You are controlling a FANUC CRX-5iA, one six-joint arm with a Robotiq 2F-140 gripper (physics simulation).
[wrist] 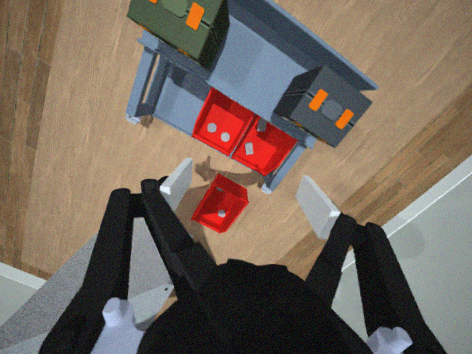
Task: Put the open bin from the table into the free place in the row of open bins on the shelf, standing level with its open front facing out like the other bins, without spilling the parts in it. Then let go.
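Frame: origin at the arm's base, x ahead, y left, z up, level; centimetres.
Where they show: gripper, fingertip midpoint: (246,178).
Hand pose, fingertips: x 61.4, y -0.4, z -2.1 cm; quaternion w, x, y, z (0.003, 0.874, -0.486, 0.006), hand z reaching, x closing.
After its pixels a point has its place.
The loose red open bin (220,204) @[z -29.6, x 40.3, y -9.9 cm] stands on the wooden table, in front of the shelf, with two small grey parts in it. My gripper (246,178) @[z -2.1, x 61.4, y -0.4 cm] is open and empty, above the table; in the view the bin lies between its fingers, closer to the left finger. The blue-grey shelf (250,54) @[z -19.7, x 74.2, y 9.0 cm] holds two red bins side by side on its lower level, a left one (222,121) @[z -29.0, x 60.7, y 5.6 cm] with two round grey parts and a right one (265,146) @[z -29.0, x 63.2, y -7.3 cm] with grey parts. The free place (177,102) @[z -29.3, x 57.0, y 16.9 cm] in the row is left of them, beside the shelf's left side.
A green case (182,25) @[z -10.2, x 69.2, y 16.7 cm] with orange latches sits on the shelf top at the left, partly cut off. A dark grey case (327,107) @[z -7.5, x 74.1, y -3.5 cm] sits on the top at the right. The wooden table (80,145) @[z -29.9, x 29.4, y 32.5 cm] surrounds the shelf. A grey surface (60,295) @[z -2.4, x 19.0, y 9.9 cm] shows at lower left.
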